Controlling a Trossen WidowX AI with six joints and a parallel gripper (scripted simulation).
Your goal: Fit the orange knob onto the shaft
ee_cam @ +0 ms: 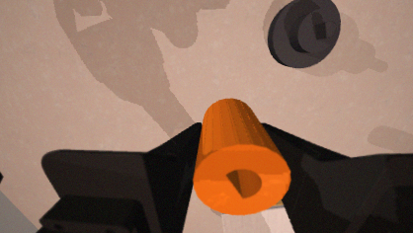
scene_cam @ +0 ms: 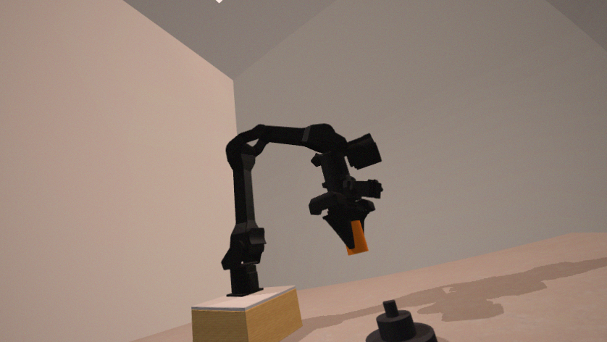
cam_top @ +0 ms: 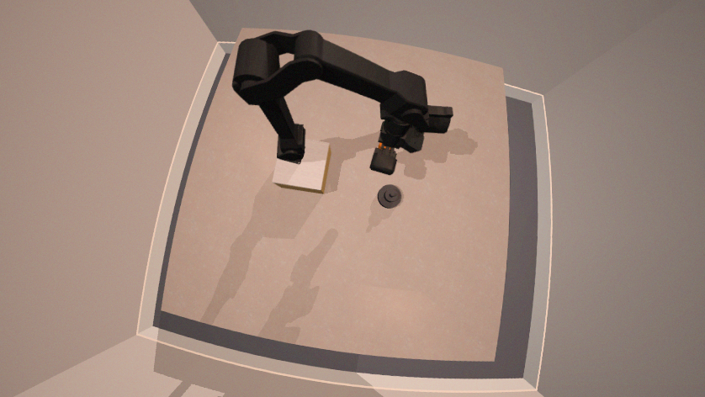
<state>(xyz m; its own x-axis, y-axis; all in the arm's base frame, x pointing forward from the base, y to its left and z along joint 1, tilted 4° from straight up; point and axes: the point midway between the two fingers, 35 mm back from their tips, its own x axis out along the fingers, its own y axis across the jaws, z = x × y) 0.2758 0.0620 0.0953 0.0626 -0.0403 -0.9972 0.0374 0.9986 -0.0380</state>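
The round dark pedestal is 110 mm to the right of my gripper tip, 100 mm below it and 70 mm ahead of it. From my gripper tip the other things lie so: orange knob: 20 mm above.
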